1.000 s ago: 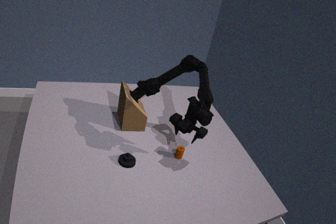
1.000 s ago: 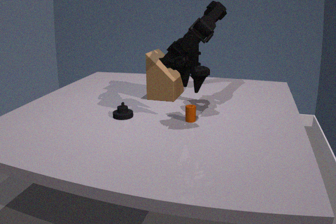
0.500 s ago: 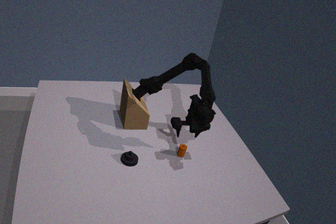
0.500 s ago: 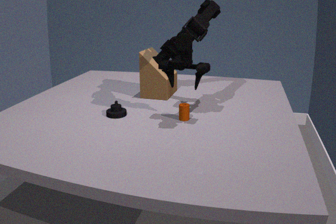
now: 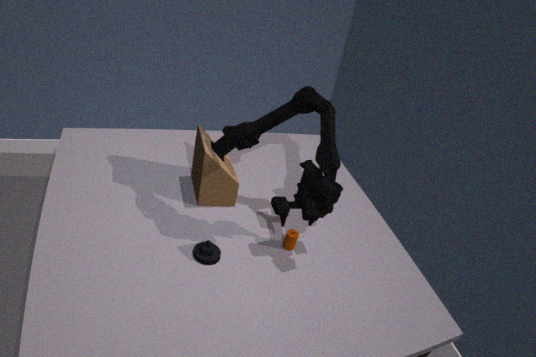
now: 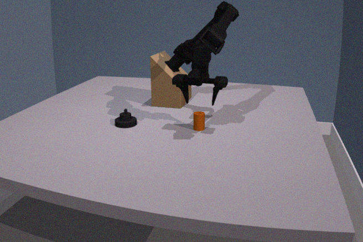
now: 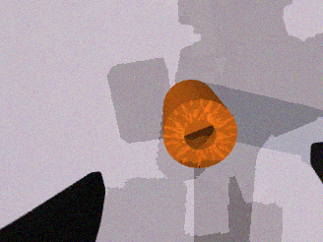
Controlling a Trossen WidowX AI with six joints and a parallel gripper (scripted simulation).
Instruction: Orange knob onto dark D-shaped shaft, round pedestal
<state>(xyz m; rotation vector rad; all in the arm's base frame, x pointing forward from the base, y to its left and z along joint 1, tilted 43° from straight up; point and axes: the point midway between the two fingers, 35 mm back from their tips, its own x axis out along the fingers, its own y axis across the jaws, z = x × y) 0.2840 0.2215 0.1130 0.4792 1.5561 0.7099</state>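
My gripper tip is now 60 mm above the orange knob. Round my gripper tip: dark round pedestal: 60 mm ahead, 270 mm to the right, 60 mm below.
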